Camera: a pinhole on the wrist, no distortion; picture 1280 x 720 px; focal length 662.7 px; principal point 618.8 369.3 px. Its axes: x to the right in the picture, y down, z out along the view. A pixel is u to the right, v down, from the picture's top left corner.
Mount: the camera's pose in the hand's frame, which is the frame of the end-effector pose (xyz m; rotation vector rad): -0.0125 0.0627 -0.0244 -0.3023 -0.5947 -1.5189
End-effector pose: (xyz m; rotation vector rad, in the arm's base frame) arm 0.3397 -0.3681 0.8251 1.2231 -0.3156 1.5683
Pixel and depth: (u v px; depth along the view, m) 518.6 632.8 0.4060
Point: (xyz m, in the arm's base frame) 0.2239 -0.6790 1.1505
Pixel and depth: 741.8 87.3 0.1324
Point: 0.2849 -0.5277 0.8295
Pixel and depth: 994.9 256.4 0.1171
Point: 0.3321 -0.5025 0.8507
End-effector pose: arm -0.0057 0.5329 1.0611 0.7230 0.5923 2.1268
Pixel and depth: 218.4 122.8 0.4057
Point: -0.0473 0.1069 1.4043
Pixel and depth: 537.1 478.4 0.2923
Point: 0.0035 0.4101 1.3632
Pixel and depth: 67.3 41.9 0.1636
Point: -0.0710 0.2957 1.2063
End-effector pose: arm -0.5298 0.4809 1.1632 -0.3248 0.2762 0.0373
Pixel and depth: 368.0 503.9 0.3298
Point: -0.5057 0.8727 1.2293
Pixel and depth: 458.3 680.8 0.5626
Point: -0.3117 1.0796 1.3428
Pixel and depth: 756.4 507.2 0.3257
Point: -0.4744 0.7496 1.3739
